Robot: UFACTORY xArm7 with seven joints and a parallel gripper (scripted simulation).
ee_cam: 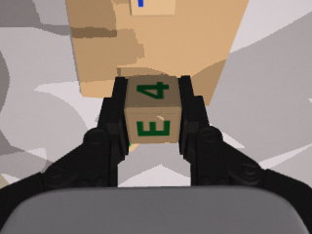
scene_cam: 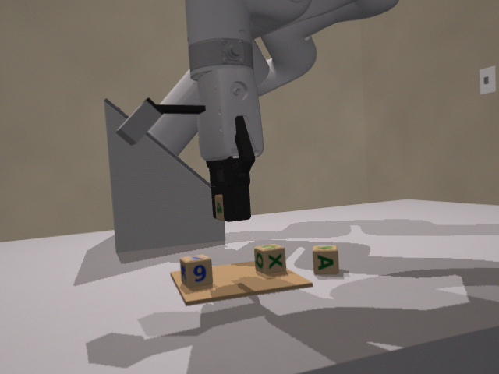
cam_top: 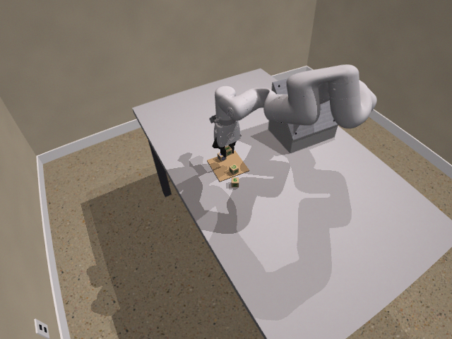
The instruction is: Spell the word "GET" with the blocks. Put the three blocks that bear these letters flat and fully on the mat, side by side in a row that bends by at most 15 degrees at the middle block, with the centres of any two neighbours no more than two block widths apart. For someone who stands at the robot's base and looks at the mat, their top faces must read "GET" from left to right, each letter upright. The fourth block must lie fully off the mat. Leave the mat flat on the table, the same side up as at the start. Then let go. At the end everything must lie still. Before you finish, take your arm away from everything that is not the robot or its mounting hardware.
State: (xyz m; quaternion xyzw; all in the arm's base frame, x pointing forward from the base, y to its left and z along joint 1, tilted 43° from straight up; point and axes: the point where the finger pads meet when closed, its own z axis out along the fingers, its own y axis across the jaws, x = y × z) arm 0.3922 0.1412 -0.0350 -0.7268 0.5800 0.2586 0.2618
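My hand is 9 cm above the tan mat. Also, from my hand: wooden block 8 cm below, 5 cm to the left, 1 cm behind.
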